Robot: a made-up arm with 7 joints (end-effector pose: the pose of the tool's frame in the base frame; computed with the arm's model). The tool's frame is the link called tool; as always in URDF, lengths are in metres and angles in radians.
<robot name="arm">
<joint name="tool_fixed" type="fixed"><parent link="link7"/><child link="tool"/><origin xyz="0 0 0"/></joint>
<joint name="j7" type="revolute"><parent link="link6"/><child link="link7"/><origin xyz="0.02 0.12 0.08" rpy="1.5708 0 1.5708"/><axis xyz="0 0 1"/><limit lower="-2.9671" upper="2.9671"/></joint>
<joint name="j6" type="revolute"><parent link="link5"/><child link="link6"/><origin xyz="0 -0.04 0.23" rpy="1.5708 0 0"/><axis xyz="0 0 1"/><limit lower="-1.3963" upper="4.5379"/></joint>
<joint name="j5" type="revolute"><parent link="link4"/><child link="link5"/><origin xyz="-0.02 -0.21 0.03" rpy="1.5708 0 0"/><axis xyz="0 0 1"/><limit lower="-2.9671" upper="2.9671"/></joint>
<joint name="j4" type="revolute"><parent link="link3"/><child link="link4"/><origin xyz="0.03 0.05 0.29" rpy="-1.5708 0 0"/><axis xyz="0 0 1"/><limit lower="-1.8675" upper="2.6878"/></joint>
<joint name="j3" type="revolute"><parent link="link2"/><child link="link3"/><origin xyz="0 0.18 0.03" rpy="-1.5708 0 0"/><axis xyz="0 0 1"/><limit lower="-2.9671" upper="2.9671"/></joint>
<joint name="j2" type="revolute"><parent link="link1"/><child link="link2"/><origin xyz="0 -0.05 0.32" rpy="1.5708 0 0"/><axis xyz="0 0 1"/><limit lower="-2.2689" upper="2.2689"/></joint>
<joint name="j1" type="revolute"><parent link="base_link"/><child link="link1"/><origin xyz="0 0 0.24"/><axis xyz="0 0 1"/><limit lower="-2.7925" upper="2.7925"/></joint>
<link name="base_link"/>
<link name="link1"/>
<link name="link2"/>
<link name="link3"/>
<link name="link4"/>
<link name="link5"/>
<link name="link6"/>
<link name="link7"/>
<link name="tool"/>
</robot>
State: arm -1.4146 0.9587 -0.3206 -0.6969 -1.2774 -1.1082 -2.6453
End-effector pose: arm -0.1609 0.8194 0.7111 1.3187 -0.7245 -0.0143
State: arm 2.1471 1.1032 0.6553 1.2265 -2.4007 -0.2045 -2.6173
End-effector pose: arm 0.0191 -0.6504 1.1952 0.5098 1.1615 0.7059
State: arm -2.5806 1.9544 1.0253 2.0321 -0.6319 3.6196 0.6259
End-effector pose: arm 0.4707 0.0634 0.6158 1.8187 1.9464 0.7942
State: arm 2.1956 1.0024 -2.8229 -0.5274 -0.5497 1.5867 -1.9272
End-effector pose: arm 0.2735 -0.3698 1.2752 0.4778 0.1601 -0.0430
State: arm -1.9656 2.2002 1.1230 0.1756 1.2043 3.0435 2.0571
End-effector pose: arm 0.3223 0.5846 0.1573 -0.9747 -0.4790 0.1223
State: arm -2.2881 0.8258 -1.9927 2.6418 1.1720 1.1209 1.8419
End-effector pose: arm -0.1356 0.2477 0.4503 1.7703 -1.1047 -0.8093
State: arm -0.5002 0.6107 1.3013 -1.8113 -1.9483 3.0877 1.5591
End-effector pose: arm -0.4263 -0.0909 0.6646 -2.0969 0.2703 1.4431
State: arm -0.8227 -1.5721 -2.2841 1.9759 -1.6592 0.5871 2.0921
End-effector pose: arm -0.1960 -0.6968 0.8393 -0.1947 -0.0710 -0.6754
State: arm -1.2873 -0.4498 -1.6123 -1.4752 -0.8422 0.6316 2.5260
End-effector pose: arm 0.4917 -0.0865 0.8722 0.4807 0.7496 2.4646
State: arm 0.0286 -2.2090 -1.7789 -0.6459 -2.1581 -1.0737 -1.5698
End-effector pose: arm 0.5079 0.3208 0.0105 0.3543 -0.3599 -0.4901
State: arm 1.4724 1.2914 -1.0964 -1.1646 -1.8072 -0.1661 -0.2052
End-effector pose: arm -0.4853 -0.5393 0.5366 -0.8275 2.5123 -0.2309
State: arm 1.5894 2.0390 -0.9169 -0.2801 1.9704 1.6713 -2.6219
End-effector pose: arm 0.1175 -0.8514 0.1679 -0.1021 -2.7488 1.3001
